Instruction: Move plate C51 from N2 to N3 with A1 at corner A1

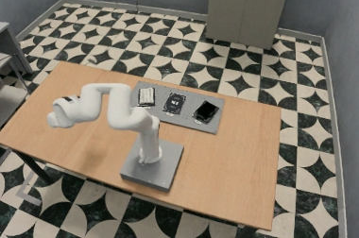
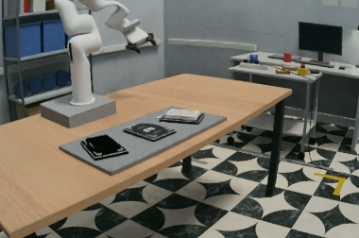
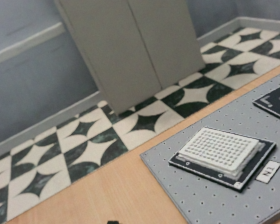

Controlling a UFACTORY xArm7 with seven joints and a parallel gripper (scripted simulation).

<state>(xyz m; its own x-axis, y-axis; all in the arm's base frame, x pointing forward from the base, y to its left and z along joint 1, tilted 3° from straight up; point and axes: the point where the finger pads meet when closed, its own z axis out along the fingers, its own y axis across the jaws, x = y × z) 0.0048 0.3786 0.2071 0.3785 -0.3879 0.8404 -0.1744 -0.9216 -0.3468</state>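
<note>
Right now my hand is 440 mm short of the black plate, 510 mm to the left of it and 250 mm above it. The rest, counted from my hand: pale plate (370 mm ahead, 90 mm to the right, 250 mm below).
</note>
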